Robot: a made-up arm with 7 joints. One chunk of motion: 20 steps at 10 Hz.
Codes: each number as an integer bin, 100 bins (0 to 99) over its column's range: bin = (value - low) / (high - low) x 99, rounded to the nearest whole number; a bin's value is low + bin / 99 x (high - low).
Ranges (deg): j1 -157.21..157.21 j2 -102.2..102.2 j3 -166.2..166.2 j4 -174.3..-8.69 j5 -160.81..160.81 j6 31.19..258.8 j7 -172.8..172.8
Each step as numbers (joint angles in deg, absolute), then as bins.
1 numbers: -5.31 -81.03 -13.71 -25.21 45.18 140.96 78.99
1 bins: 48 10 45 89 63 48 72
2 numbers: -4.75 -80.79 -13.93 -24.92 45.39 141.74 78.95
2 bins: 48 10 45 89 63 48 72
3 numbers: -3.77 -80.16 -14.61 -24.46 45.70 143.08 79.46
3 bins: 48 11 45 90 64 49 72
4 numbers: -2.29 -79.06 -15.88 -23.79 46.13 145.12 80.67
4 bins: 49 11 45 90 64 50 73
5 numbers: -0.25 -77.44 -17.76 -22.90 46.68 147.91 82.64
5 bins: 49 12 44 91 64 51 73
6 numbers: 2.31 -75.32 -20.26 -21.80 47.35 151.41 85.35
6 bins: 50 13 43 91 64 52 74
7 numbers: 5.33 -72.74 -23.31 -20.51 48.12 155.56 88.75
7 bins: 51 14 43 92 64 54 75
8 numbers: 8.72 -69.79 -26.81 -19.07 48.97 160.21 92.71
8 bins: 52 16 42 93 65 56 76
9 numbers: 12.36 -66.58 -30.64 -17.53 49.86 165.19 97.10
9 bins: 53 17 40 94 65 58 77
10 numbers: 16.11 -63.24 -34.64 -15.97 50.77 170.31 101.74
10 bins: 55 19 39 95 65 61 79
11 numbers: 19.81 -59.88 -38.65 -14.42 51.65 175.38 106.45
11 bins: 56 20 38 96 65 63 80
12 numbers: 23.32 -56.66 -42.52 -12.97 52.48 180.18 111.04
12 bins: 57 22 37 96 66 65 81
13 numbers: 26.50 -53.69 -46.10 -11.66 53.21 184.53 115.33
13 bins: 58 23 36 97 66 67 83
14 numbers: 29.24 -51.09 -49.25 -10.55 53.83 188.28 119.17
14 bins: 59 25 35 98 66 68 84
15 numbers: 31.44 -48.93 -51.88 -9.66 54.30 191.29 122.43
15 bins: 59 26 34 98 66 70 85
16 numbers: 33.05 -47.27 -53.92 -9.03 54.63 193.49 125.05
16 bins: 60 27 33 99 66 71 85
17 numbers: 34.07 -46.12 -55.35 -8.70 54.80 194.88 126.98
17 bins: 60 27 33 99 66 71 86
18 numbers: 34.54 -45.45 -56.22 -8.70 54.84 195.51 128.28
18 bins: 60 27 33 99 66 71 86
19 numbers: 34.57 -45.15 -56.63 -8.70 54.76 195.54 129.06
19 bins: 60 28 33 99 66 71 86
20 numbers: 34.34 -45.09 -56.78 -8.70 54.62 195.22 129.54
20 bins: 60 28 33 99 66 71 87
